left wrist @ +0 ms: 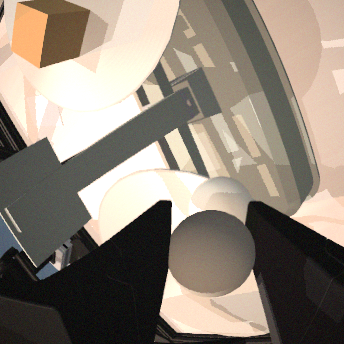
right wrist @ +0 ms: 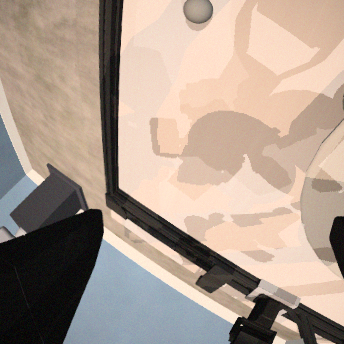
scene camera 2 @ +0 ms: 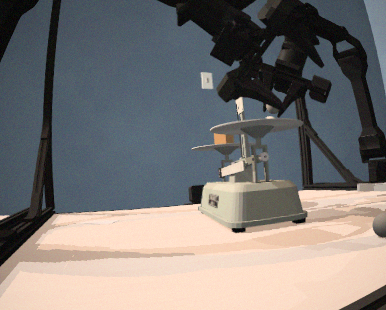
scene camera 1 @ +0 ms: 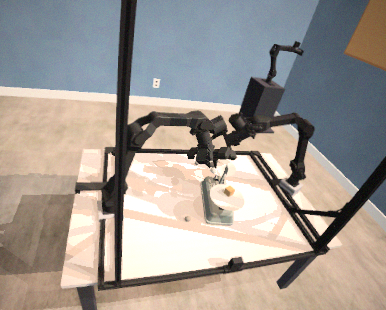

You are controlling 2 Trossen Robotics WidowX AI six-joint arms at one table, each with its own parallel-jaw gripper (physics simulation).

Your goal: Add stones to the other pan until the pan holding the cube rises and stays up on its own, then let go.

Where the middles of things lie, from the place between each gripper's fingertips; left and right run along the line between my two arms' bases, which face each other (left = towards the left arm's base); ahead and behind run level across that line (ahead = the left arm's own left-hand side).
I see the grey balance scale (scene camera 2: 244,201) 190 mm behind my right hand, 10 mm to the left of it and 80 mm below it. From my right hand the other things lie so: orange cube (left wrist: 42,40) (260 mm behind, 20 mm to the left, 40 mm below).
My left hand is 4 cm past the grey balance scale, 5 cm to the left of it and 7 cm above it. Round my left hand: orange cube 12 cm behind, 4 cm to the right, 3 cm below.
